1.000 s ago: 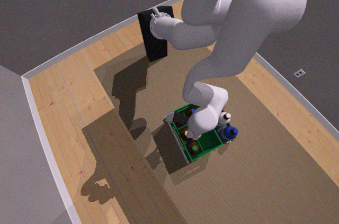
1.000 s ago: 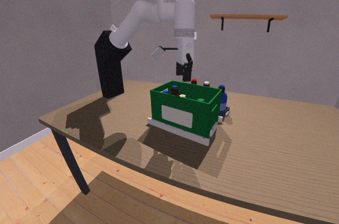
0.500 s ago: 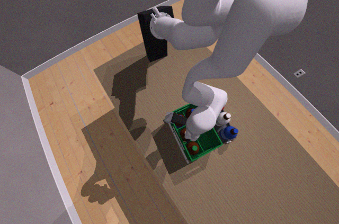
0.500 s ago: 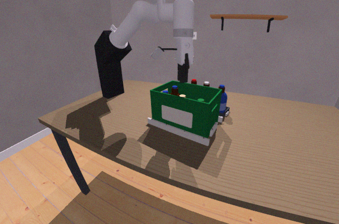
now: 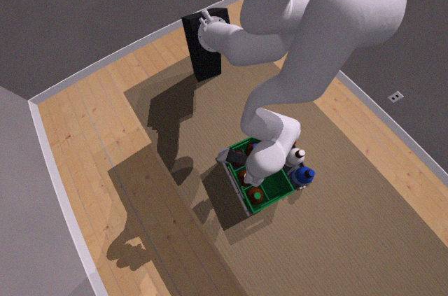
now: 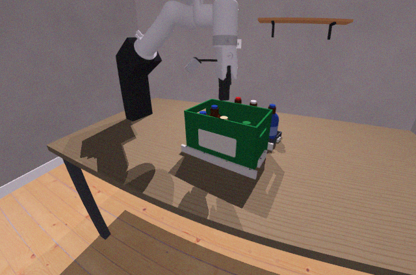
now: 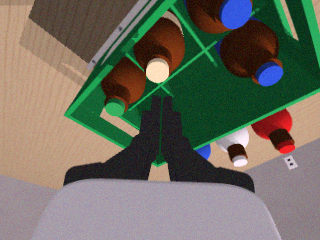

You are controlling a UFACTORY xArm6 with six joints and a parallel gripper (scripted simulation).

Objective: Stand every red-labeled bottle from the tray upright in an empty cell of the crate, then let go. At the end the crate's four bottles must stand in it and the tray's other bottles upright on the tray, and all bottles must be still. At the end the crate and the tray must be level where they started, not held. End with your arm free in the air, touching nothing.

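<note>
My hand is 11 cm short of the red-labeled bottle, 25 cm to the right of it and 16 cm above it. Also, from my hand: green crate: 3 cm ahead, 3 cm to the left, 16 cm below; white-labeled bottle: 17 cm ahead, 19 cm to the left, 16 cm below; blue-labeled bottle: 23 cm ahead, 13 cm to the left, 16 cm below.
</note>
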